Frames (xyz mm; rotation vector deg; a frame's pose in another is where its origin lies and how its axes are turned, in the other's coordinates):
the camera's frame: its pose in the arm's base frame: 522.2 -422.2 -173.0 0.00 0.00 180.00
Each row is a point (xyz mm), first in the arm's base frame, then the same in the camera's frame.
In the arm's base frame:
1: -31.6 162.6 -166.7
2: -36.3 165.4 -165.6
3: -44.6 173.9 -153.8
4: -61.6 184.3 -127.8
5: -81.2 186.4 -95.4
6: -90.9 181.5 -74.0
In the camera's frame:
1: 553.8 -584.8 6.3
2: 558.5 -587.6 7.4
3: 566.8 -596.1 19.2
4: 583.8 -606.5 45.2
5: 603.4 -608.6 77.6
6: 613.1 -603.7 99.0

